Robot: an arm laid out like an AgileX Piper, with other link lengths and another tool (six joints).
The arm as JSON. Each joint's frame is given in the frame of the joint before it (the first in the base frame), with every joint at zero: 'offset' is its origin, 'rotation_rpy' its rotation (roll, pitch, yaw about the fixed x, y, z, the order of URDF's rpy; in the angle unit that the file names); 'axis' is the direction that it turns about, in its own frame. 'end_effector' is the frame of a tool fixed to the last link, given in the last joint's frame.
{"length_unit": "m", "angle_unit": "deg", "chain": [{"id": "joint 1", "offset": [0.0, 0.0, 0.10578], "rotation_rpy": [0.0, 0.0, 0.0], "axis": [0.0, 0.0, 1.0]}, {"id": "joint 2", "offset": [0.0, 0.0, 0.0], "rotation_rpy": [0.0, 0.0, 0.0], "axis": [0.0, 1.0, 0.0]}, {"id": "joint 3", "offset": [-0.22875, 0.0, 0.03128], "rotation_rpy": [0.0, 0.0, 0.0], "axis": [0.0, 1.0, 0.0]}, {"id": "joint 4", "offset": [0.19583, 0.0, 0.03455], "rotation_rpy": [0.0, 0.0, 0.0], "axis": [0.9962, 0.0, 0.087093]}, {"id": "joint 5", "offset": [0.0, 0.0, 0.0], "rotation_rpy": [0.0, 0.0, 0.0], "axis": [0.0, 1.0, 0.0]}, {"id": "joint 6", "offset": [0.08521, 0.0, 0.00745], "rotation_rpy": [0.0, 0.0, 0.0], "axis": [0.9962, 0.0, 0.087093]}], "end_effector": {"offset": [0.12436, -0.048, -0.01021], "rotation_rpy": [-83.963, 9.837, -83.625]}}
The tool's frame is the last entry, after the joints.
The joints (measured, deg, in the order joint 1, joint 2, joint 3, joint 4, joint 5, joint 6), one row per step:
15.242, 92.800, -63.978, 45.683, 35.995, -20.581
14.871, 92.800, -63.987, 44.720, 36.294, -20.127
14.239, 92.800, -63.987, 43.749, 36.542, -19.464
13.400, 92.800, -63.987, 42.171, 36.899, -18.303
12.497, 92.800, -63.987, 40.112, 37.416, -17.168
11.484, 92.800, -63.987, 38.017, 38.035, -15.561
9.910, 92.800, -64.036, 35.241, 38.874, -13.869
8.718, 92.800, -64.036, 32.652, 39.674, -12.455
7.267, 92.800, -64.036, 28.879, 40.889, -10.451
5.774, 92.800, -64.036, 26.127, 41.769, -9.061
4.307, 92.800, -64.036, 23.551, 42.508, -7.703
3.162, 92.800, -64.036, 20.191, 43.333, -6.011
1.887, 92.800, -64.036, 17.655, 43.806, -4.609
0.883, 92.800, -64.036, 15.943, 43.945, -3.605
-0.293, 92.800, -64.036, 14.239, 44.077, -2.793
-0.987, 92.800, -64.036, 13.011, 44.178, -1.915
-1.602, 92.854, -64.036, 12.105, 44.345, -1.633
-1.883, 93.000, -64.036, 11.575, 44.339, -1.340
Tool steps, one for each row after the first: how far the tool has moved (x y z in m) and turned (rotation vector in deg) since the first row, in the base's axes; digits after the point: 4 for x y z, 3 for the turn. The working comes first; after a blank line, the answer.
Tool pose at each row, in the base's axes (x y z in m, rotation vector in deg; the steps are taken from these numbers as rounded here):
0.3076, 0.1385, 0.0871, -89.113, 95.505, 12.974
0.3073, 0.1349, 0.0859, -89.507, 95.988, 12.614
0.3077, 0.1299, 0.0847, -89.466, 96.845, 12.153
0.3077, 0.1227, 0.0829, -89.445, 98.176, 11.477
0.3074, 0.1141, 0.0806, -89.929, 99.507, 10.564
0.3064, 0.1049, 0.0781, -89.948, 101.345, 9.840
0.3057, 0.0913, 0.0753, -90.098, 103.640, 8.541
0.3041, 0.0798, 0.0727, -90.615, 105.552, 7.405
0.3008, 0.0642, 0.0692, -91.634, 108.200, 5.829
0.2987, 0.0503, 0.0670, -91.957, 110.497, 4.409
0.2965, 0.0367, 0.0652, -92.021, 112.780, 2.952
0.2933, 0.0227, 0.0634, -92.787, 115.101, 1.129
0.2912, 0.0099, 0.0625, -92.677, 117.256, -0.563
0.2902, 0.0004, 0.0622, -92.263, 118.797, -1.935
0.2892, -0.0100, 0.0620, -91.843, 120.330, -3.423
0.2880, -0.0165, 0.0619, -91.359, 121.535, -4.377
0.2870, -0.0220, 0.0616, -91.360, 122.327, -5.071
0.2866, -0.0248, 0.0609, -91.285, 122.850, -5.428

-0.0003, -0.0036, -0.0012, -0.619, 0.239, -0.109
0.0001, -0.0086, -0.0024, -1.162, 0.568, -0.663
0.0001, -0.0158, -0.0042, -2.015, 1.117, -1.482
-0.0002, -0.0244, -0.0065, -3.304, 1.678, -2.082
-0.0012, -0.0336, -0.0090, -4.419, 2.575, -3.095
-0.0019, -0.0472, -0.0118, -6.088, 3.538, -4.398
-0.0035, -0.0587, -0.0144, -7.751, 4.428, -5.262
-0.0068, -0.0743, -0.0179, -10.243, 5.759, -6.262
-0.0089, -0.0882, -0.0201, -12.092, 6.764, -7.443
-0.0111, -0.1018, -0.0219, -13.804, 7.695, -8.755
-0.0143, -0.1158, -0.0237, -16.137, 8.683, -9.775
-0.0164, -0.1286, -0.0246, -17.822, 9.414, -11.166
-0.0174, -0.1381, -0.0249, -18.921, 9.795, -12.388
-0.0184, -0.1485, -0.0251, -20.080, 10.132, -13.634
-0.0196, -0.1550, -0.0252, -20.801, 10.465, -14.628
-0.0206, -0.1605, -0.0255, -21.493, 10.739, -15.115
-0.0210, -0.1633, -0.0262, -21.856, 10.946, -15.448

